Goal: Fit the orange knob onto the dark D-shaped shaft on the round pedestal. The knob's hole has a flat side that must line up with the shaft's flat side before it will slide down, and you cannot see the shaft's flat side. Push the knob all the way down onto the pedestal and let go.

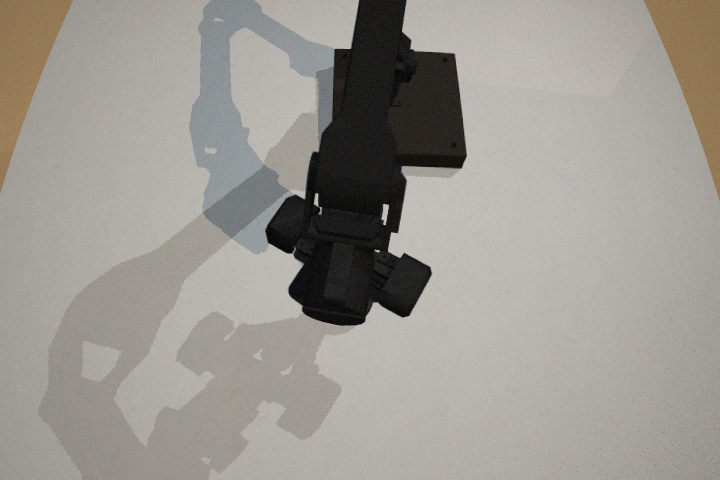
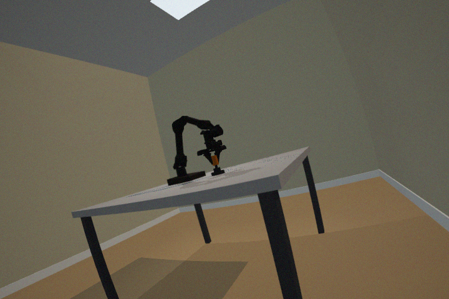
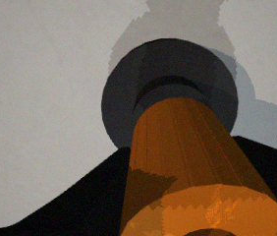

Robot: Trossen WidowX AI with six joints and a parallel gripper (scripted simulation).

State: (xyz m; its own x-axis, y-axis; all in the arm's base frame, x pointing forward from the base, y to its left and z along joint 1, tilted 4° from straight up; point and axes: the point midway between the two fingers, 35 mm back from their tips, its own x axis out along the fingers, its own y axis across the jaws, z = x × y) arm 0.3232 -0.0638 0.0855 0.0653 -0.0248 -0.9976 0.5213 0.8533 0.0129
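The orange knob lies 2 cm above my gripper tip. Also, from my gripper tip: round dark pedestal 4 cm below.
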